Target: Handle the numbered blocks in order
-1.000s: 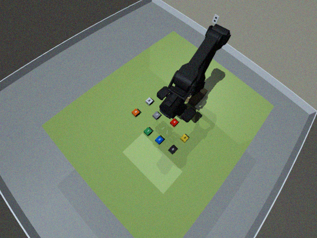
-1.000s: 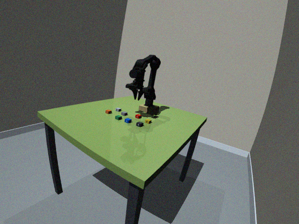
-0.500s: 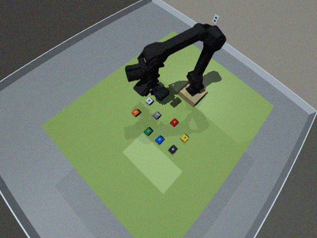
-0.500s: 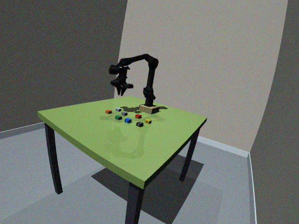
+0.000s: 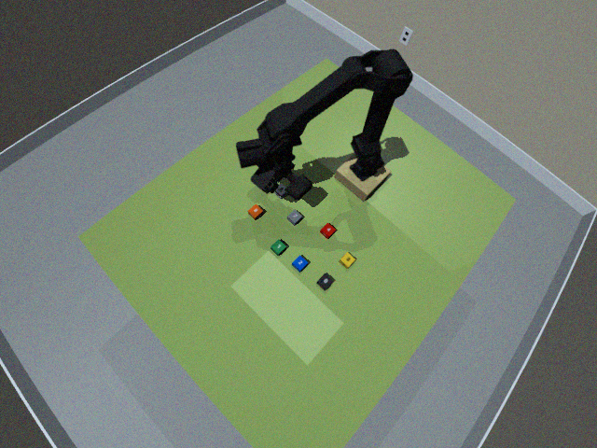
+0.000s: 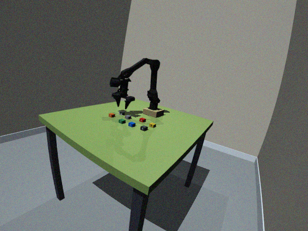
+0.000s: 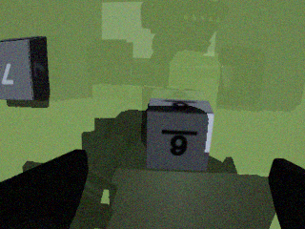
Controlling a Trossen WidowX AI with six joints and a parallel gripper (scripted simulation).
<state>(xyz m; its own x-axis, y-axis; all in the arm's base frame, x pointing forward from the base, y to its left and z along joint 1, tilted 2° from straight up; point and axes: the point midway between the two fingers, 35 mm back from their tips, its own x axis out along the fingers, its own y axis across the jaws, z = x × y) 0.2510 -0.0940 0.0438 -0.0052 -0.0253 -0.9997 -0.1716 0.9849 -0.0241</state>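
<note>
My gripper tip is now 1 cm past the white block and 4 cm above it. Also, from my gripper tip: grey block: 1 cm ahead, 10 cm to the left, 4 cm below; green block: 11 cm ahead, 14 cm to the left, 4 cm below; orange block: 10 cm ahead, 2 cm to the left, 4 cm below.
</note>
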